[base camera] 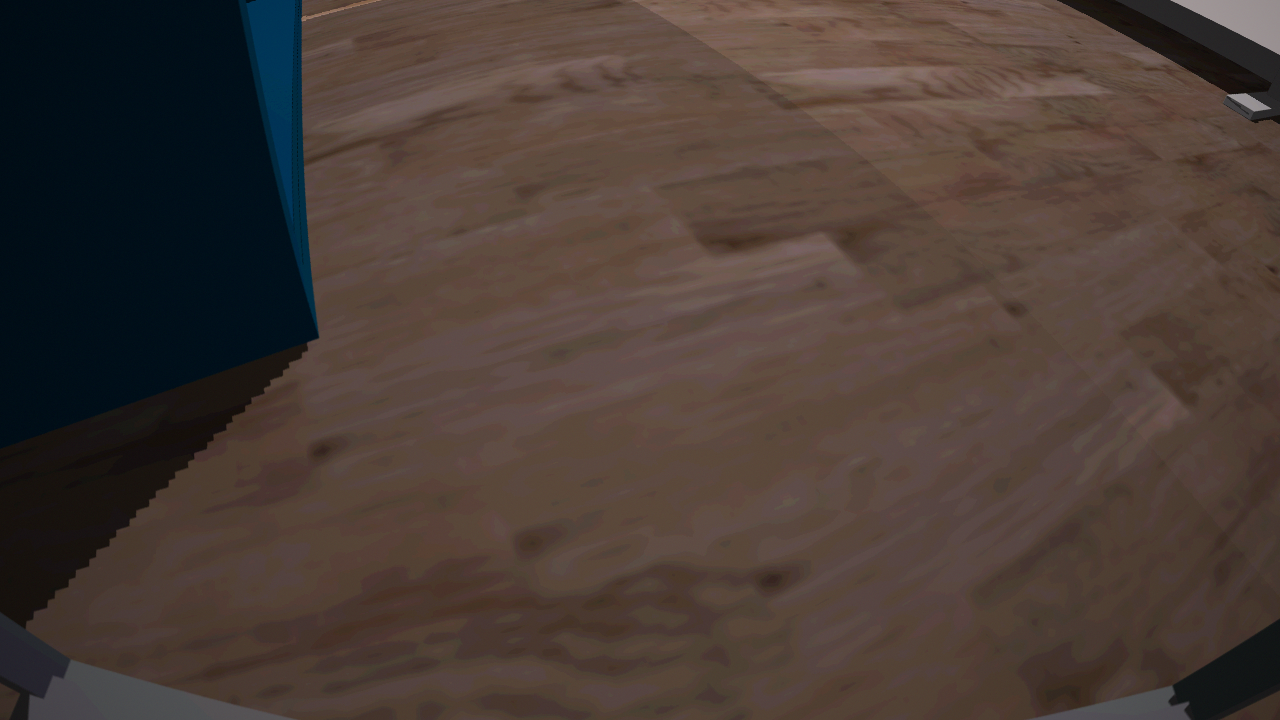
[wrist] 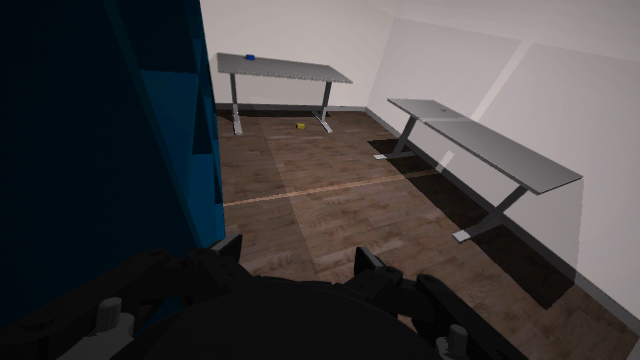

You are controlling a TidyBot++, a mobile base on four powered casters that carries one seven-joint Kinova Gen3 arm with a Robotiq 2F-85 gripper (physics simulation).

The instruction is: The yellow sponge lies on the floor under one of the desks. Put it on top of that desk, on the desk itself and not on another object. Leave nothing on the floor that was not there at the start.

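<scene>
The yellow sponge is small and far off in the wrist view, on the floor under the far grey desk, between its two legs and closer to the right one. A small blue object lies on that desk's top, towards the left. My gripper is open and empty, at the bottom of the wrist view, far from the sponge. The sponge does not show in the base camera view.
A tall dark blue shelf unit stands close on the left in both views. A second grey desk stands along the right wall, with a tiny object on top. Its foot shows at the base view's upper right.
</scene>
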